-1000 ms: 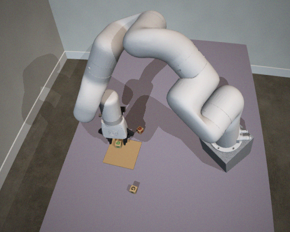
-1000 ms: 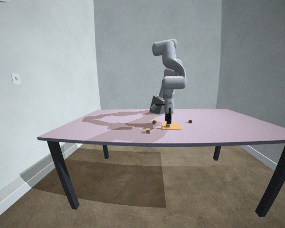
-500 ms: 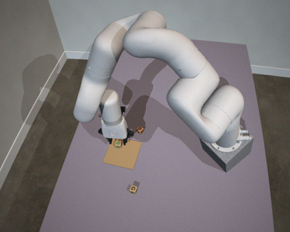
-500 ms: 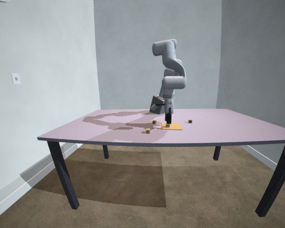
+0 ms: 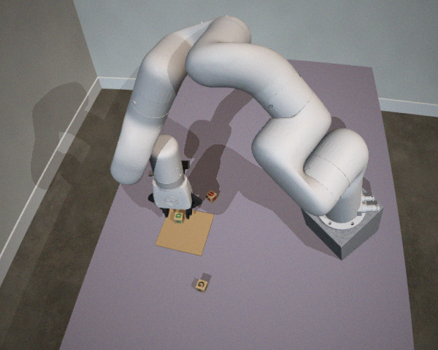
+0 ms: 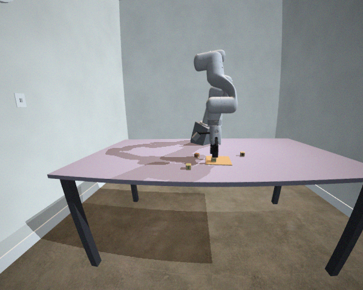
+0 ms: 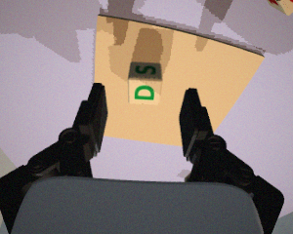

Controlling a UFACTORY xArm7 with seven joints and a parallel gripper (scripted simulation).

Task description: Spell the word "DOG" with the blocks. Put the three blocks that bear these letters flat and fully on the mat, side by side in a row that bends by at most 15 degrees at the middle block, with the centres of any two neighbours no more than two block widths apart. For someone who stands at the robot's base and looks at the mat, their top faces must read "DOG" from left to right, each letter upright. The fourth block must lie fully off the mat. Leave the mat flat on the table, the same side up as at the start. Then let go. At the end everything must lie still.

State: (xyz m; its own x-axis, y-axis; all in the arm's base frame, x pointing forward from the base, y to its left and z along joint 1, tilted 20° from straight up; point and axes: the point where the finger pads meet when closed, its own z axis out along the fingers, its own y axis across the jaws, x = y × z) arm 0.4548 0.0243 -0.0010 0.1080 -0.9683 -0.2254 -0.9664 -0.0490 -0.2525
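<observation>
Right now the D block is 40 mm below my hand. The rest, counted from my hand: G block (190 mm to the left, 120 mm behind, 40 mm below); mat (50 mm below, 30 mm to the left, 30 mm behind); O block (130 mm to the right, 100 mm ahead, 40 mm below).
</observation>
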